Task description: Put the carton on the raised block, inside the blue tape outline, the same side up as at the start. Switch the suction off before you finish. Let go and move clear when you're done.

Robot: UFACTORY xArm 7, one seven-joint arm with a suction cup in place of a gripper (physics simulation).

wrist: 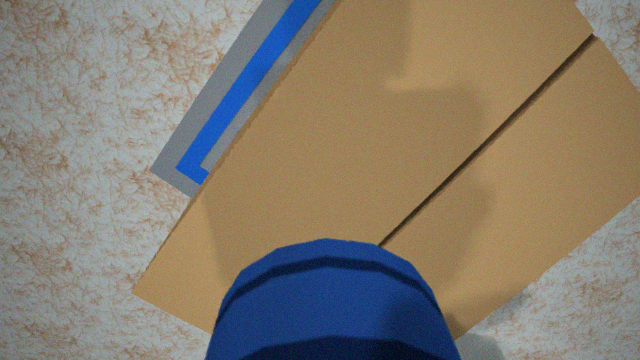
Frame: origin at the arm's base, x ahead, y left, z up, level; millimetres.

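Where they show: end effector, tool point: (328, 326).
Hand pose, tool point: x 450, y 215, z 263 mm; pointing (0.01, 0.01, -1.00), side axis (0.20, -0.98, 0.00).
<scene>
Things, the pixels of their top centre, and the offset from my tool point. "spot": a spot on its surface instead.
- carton, middle of its top: (395, 232) dz -64, dx -20, dy -32 mm
- grey raised block, middle of its top: (356, 127) dz -194, dx -18, dy -32 mm
- blue tape outline, surface spot: (235, 100) spot: dz -194, dx -12, dy +55 mm
The carton (350, 150) shows a plain brown top with one dark seam. It lies over the grey raised block (200, 115). Part of the blue tape outline (235, 100) shows along the carton's left edge, with a thin grey strip between tape and carton. The carton hides the rest of the outline, and whether its lower end is inside cannot be told. My blue suction cup (330, 300) is at the bottom of the view, in front of the carton's near corner. It looks to be off the carton, above it, with nothing on it. The cup's lip underside is hidden.
A pale surface with rust-brown flecks (75, 125) surrounds the block and carton. Soft shadows fall across the carton's top, and a small shadow lies on the surface at the lower right, beside the cup.
</scene>
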